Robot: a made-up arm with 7 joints.
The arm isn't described. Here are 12 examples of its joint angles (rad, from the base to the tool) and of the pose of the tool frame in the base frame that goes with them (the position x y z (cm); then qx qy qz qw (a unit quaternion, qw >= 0)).
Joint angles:
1: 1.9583 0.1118 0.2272 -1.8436 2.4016 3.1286 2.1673
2: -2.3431 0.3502 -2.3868 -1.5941 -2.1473 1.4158 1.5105
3: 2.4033 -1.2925 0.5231 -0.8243 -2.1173 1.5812 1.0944
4: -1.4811 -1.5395 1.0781 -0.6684 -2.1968 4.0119 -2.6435
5: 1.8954 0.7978 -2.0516 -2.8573 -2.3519 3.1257 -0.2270
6: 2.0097 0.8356 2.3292 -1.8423 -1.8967 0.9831 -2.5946
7: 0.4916 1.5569 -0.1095 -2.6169 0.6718 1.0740 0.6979
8: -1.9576 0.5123 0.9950 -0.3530 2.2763 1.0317 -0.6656
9: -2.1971 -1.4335 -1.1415 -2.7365 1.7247 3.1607 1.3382
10: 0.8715 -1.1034 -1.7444 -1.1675 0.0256 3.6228 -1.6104
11: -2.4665 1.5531 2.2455 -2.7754 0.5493 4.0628 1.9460
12: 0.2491 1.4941 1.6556 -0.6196 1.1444 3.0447 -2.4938
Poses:
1: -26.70 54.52 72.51 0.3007 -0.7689 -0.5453 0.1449
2: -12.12 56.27 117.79 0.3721 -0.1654 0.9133 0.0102
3: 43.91 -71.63 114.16 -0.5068 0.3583 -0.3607 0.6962
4: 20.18 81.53 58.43 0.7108 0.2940 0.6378 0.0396
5: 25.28 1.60 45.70 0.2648 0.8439 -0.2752 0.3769
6: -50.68 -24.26 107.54 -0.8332 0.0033 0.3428 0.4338
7: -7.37 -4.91 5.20 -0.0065 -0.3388 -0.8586 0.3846
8: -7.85 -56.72 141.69 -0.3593 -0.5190 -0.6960 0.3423
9: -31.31 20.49 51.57 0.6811 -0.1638 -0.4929 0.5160
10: -19.43 -83.52 79.70 0.5210 -0.3293 0.4184 0.6672
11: 12.39 -31.41 69.73 0.3147 0.5481 -0.0280 0.7744
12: 87.48 47.63 46.51 -0.5976 -0.2078 -0.6501 0.4208
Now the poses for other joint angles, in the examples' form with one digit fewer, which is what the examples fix.
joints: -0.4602 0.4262 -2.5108 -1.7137 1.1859 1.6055 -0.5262
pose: -50.4 -22.5 114.2 0.341 -0.819 0.424 0.182
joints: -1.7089 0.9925 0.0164 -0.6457 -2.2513 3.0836 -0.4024
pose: -1.9 -92.8 66.8 0.647 0.312 -0.406 0.565
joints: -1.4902 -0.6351 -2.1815 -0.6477 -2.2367 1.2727 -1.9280
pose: -32.7 76.5 118.6 -0.091 0.718 0.156 0.673
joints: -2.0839 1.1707 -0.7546 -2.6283 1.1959 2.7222 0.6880
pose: -41.2 10.8 24.0 -0.650 -0.688 -0.319 0.048
